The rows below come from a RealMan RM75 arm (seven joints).
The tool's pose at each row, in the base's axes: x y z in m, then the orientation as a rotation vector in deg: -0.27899 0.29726 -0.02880 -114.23 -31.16 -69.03; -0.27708 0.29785 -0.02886 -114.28 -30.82 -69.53; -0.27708 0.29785 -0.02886 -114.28 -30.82 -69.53; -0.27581 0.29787 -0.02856 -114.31 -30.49 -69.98; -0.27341 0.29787 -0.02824 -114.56 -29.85 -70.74; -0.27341 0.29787 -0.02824 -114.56 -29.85 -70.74; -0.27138 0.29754 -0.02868 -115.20 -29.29 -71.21; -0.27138 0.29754 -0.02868 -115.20 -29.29 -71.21; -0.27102 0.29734 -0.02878 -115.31 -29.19 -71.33; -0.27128 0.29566 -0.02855 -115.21 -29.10 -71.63; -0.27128 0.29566 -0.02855 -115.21 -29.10 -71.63; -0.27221 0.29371 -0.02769 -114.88 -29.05 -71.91; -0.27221 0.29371 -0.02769 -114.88 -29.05 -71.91; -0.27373 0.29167 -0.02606 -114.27 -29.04 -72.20
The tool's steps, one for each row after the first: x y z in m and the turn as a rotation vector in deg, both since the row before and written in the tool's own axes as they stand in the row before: 0.00084 0.00093 0.00156 -0.35 0.34 -0.01; 0.00000 0.00000 0.00000 0.00 0.00 0.00; 0.00086 0.00072 0.00066 -0.31 0.32 0.01; 0.00140 0.00148 0.00131 -0.70 0.47 0.04; 0.00000 0.00000 0.00000 0.00 0.00 0.00; 0.00055 0.00171 0.00109 -0.85 0.10 0.06; 0.00000 0.00000 0.00000 0.00 0.00 0.00; 0.00008 0.00040 0.00010 -0.17 0.04 -0.01; 0.00014 0.00088 -0.00147 -0.08 0.23 -0.06; 0.00000 0.00000 0.00000 0.00 0.00 0.00; 0.00041 0.00041 -0.00225 0.11 0.33 -0.04; 0.00000 0.00000 0.00000 0.00 0.00 0.00; 0.00085 -0.00019 -0.00289 0.33 0.46 -0.03
